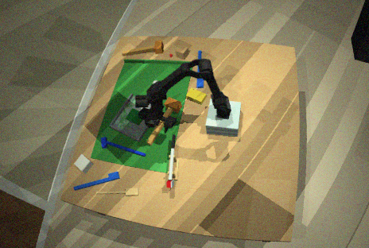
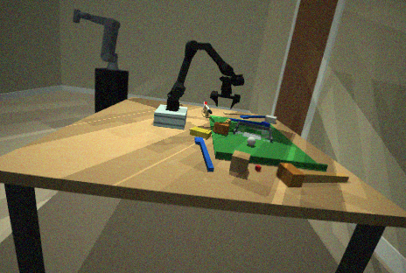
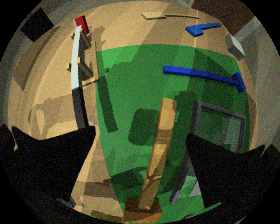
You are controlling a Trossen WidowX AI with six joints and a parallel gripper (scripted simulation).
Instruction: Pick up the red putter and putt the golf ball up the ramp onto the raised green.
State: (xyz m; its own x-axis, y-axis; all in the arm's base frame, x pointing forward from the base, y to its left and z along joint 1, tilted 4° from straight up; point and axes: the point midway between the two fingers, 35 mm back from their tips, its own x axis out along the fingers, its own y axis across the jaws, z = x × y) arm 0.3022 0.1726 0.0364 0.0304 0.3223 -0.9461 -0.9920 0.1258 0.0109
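My gripper tip is now 110 mm past the yellow block, 300 mm to the left of it and 90 mm above it. From my gripper tip the other things lie so: red putter 120 mm behind, 130 mm to the left, 50 mm below; white golf ball 150 mm ahead, 340 mm to the right, 90 mm below.
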